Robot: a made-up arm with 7 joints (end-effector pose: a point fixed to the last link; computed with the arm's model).
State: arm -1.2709 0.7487 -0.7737 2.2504 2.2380 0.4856 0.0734
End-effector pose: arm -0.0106 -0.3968 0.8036 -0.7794 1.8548 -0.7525
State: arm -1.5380 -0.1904 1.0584 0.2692 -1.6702 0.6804 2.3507
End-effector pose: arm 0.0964 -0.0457 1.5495 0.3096 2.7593 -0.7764
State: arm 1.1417 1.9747 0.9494 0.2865 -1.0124 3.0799 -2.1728
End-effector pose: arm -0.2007 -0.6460 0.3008 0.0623 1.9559 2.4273
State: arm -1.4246 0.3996 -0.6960 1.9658 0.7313 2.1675 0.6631
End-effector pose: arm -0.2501 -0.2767 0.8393 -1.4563 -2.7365 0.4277
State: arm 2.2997 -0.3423 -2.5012 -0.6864 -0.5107 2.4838 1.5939
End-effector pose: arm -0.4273 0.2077 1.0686 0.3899 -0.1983 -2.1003
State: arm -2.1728 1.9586 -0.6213 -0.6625 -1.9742 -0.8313 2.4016
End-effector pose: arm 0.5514 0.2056 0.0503 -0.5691 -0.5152 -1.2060
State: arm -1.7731 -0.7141 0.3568 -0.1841 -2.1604 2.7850 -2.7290
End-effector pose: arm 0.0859 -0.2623 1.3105 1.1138 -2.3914 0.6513
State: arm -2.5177 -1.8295 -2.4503 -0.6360 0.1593 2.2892 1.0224
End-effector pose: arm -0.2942 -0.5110 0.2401 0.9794 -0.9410 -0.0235
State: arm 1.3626 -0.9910 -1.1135 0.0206 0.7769 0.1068 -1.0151
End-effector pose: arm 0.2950 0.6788 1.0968 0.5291 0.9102 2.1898
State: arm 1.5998 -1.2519 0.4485 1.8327 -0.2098 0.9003 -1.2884
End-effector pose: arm -0.1628 0.3617 0.2201 0.0138 -2.5150 -1.3401
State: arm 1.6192 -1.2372 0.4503 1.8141 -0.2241 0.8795 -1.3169
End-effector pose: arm -0.1745 0.3753 0.2285 0.0801 -2.4692 -1.3426
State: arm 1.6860 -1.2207 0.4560 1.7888 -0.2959 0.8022 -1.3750
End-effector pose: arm -0.2156 0.3850 0.2392 0.3152 -2.3778 -1.2681
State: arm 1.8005 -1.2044 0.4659 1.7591 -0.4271 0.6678 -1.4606
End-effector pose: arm -0.2870 0.3792 0.2525 0.6980 -2.2244 -1.1032
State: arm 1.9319 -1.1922 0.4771 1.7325 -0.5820 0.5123 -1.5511
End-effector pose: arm -0.3656 0.3506 0.2657 1.1038 -2.0319 -0.8921
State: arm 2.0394 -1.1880 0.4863 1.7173 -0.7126 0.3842 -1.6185
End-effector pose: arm -0.4232 0.3113 0.2737 1.4129 -1.8624 -0.7084
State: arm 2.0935 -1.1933 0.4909 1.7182 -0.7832 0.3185 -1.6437
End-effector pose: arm -0.4467 0.2821 0.2722 1.5652 -1.7780 -0.6051
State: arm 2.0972 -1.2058 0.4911 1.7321 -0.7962 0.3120 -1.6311
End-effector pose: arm -0.4429 0.2696 0.2629 1.5836 -1.7827 -0.5781
